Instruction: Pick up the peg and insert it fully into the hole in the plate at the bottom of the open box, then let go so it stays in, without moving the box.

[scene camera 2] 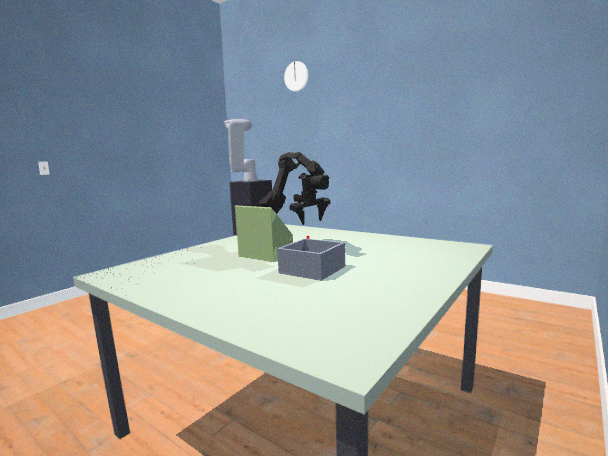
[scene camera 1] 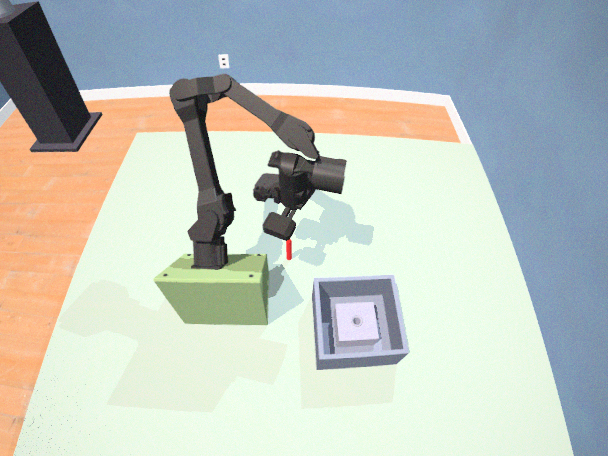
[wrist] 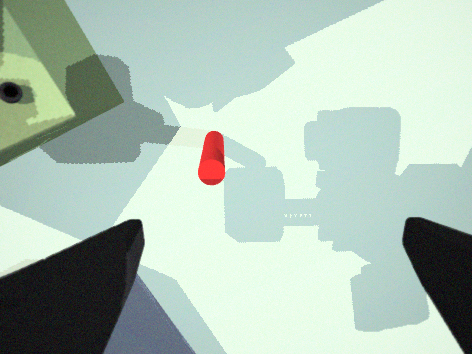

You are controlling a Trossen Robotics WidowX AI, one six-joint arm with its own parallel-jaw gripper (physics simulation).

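Seen in the pictures: gripper, between the fingertips: [scene camera 2: 311, 222] [scene camera 1: 293, 221] [wrist: 271, 230]; arm's base, origin of its link: [scene camera 2: 262, 219] [scene camera 1: 210, 265].
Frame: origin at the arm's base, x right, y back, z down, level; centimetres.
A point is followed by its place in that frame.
The red peg [scene camera 1: 289, 250] {x -12.1, y -16.1, z 11.4 cm} [scene camera 2: 308, 237] {x -12.4, y -16.5, z 8.8 cm} [wrist: 212, 160] {x -13.1, y -15.4, z 8.3 cm} stands upright on the table between the green block and the box. My gripper [scene camera 1: 282, 227] [scene camera 2: 312, 221] {x -14.8, y -16.9, z 2.3 cm} [wrist: 271, 230] {x -14.8, y -16.9, z 2.3 cm} is open and empty, with its fingers pointing down, above the height of the peg. In the wrist view the peg is up and to the left of the midpoint between the fingertips, apart from both. The open grey-blue box [scene camera 1: 350, 362] {x 16.1, y -31.4, z 10.7 cm} [scene camera 2: 300, 262] {x 15.8, y -34.6, z 10.7 cm} [wrist: 145, 310] {x -2.5, y -26.4, z 14.0 cm} stands on the table. Inside it is a pale square plate [scene camera 1: 347, 332] {x 9.3, y -30.7, z 10.5 cm} with a round hole [scene camera 1: 357, 321] {x 5.7, y -33.4, z 12.7 cm}. The plate is hidden in scene camera 2.
The arm's base is on a green block [scene camera 1: 220, 300] {x 7.3, y -3.3, z 1.6 cm} [scene camera 2: 254, 232] {x 7.4, y -2.4, z 4.2 cm} [wrist: 45, 100] {x -7.7, y -9.9, z 6.9 cm}, to the left of the peg and box in scene camera 1. The box's raised walls surround the plate. A dark pedestal [scene camera 1: 47, 80] [scene camera 2: 252, 192] stands beyond the table [scene camera 1: 450, 400] {x 23.7, y -55.8, z 16.3 cm} [scene camera 2: 350, 320] {x 36.7, y -68.5, z 16.3 cm}.
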